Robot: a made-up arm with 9 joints. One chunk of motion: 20 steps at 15 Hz.
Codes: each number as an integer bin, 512 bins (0 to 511) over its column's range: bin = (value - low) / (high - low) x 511, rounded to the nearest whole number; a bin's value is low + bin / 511 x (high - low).
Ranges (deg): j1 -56..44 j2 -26..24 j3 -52..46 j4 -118..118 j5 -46..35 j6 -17..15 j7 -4..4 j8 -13..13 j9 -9..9
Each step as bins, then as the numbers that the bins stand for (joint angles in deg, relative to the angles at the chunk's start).
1 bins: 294 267 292 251 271 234 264 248 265
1 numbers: 1.53 0.13 4.00 -2.08 -3.04 -2.35 0.13 -0.38 0.33
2 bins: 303 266 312 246 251 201 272 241 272
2 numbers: 3.30 0.03 7.84 -4.39 -6.21 -4.41 0.26 -0.74 0.58
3 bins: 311 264 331 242 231 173 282 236 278
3 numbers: 4.86 -0.17 11.48 -6.23 -9.38 -6.17 0.41 -0.99 0.79
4 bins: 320 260 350 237 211 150 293 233 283
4 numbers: 6.62 -0.56 15.12 -8.54 -12.55 -7.61 0.59 -1.14 0.97
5 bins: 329 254 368 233 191 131 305 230 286
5 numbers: 8.38 -1.15 18.58 -10.39 -15.72 -8.80 0.77 -1.30 1.07
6 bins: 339 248 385 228 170 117 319 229 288
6 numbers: 10.34 -1.73 21.84 -12.70 -19.05 -9.67 0.99 -1.35 1.14
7 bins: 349 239 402 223 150 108 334 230 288
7 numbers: 12.30 -2.61 25.10 -15.01 -22.22 -10.24 1.23 -1.30 1.14
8 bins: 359 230 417 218 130 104 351 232 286
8 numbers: 14.25 -3.50 27.97 -17.32 -25.39 -10.49 1.50 -1.20 1.07
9 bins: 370 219 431 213 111 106 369 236 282
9 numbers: 16.41 -4.57 30.66 -19.63 -28.41 -10.36 1.78 -0.99 0.93
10 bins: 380 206 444 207 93 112 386 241 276
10 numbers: 18.36 -5.84 33.15 -22.40 -31.26 -9.99 2.04 -0.74 0.72
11 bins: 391 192 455 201 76 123 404 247 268
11 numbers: 20.52 -7.21 35.26 -25.17 -33.95 -9.30 2.32 -0.43 0.44
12 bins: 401 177 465 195 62 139 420 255 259
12 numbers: 22.47 -8.68 37.18 -27.94 -36.17 -8.30 2.58 -0.03 0.12
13 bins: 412 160 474 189 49 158 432 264 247
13 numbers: 24.63 -10.34 38.90 -30.71 -38.23 -7.11 2.76 0.43 -0.30
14 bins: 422 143 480 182 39 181 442 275 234
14 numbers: 26.58 -12.01 40.05 -33.95 -39.82 -5.67 2.92 0.99 -0.76
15 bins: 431 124 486 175 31 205 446 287 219
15 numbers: 28.34 -13.87 41.21 -37.18 -41.09 -4.16 2.98 1.60 -1.29
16 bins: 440 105 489 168 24 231 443 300 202
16 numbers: 30.11 -15.73 41.78 -40.41 -42.20 -2.53 2.94 2.26 -1.88
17 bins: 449 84 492 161 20 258 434 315 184
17 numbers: 31.87 -17.78 42.36 -43.64 -42.83 -0.84 2.79 3.03 -2.52
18 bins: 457 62 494 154 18 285 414 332 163
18 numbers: 33.43 -19.93 42.74 -46.88 -43.15 0.85 2.48 3.89 -3.26
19 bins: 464 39 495 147 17 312 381 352 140
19 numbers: 34.80 -22.18 42.93 -50.11 -43.31 2.54 1.96 4.91 -4.07
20 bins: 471 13 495 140 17 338 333 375 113
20 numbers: 36.17 -24.73 42.93 -53.34 -43.31 4.17 1.21 6.08 -5.02
